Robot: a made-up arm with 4 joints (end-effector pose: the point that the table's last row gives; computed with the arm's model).
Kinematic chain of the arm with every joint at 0, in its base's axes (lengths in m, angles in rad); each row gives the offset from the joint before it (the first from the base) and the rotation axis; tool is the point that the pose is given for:
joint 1: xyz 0 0 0.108 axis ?
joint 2: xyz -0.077 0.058 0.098 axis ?
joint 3: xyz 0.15 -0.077 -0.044 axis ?
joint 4: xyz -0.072 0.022 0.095 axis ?
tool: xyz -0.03 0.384 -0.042
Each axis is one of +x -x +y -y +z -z.
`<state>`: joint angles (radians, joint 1 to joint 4).
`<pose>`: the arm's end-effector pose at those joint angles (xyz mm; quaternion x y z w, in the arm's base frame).
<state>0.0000 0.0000 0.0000 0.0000</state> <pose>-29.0 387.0 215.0 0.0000 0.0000 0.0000 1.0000</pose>
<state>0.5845 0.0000 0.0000 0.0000</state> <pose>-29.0 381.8 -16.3 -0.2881 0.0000 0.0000 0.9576</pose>
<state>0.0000 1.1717 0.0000 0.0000</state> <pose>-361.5 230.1 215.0 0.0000 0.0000 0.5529 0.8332</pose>
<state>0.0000 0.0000 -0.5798 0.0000</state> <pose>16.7 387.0 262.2 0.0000 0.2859 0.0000 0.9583</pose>
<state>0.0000 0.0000 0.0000 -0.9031</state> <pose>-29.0 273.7 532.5 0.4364 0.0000 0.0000 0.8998</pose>
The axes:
joint 1: -x
joint 2: +z
joint 3: -y
joint 4: -x

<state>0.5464 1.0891 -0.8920 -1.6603</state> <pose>178.4 605.7 249.4 0.2182 0.5835 -0.1188 0.7732</pose>
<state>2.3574 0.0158 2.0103 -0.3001</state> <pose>-41.1 -348.7 -84.6 -0.4557 -0.1982 0.8206 0.2822</pose>
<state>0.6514 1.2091 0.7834 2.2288</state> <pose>298.4 19.6 -92.7 -0.7257 -0.5941 0.1474 0.3142</pose>
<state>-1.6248 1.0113 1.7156 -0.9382</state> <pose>-363.6 102.2 101.8 -0.6530 0.7298 -0.0756 0.1879</pose>
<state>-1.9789 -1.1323 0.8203 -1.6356</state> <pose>-226.5 -396.2 249.9 0.8025 -0.2476 -0.5422 0.0266</pose>
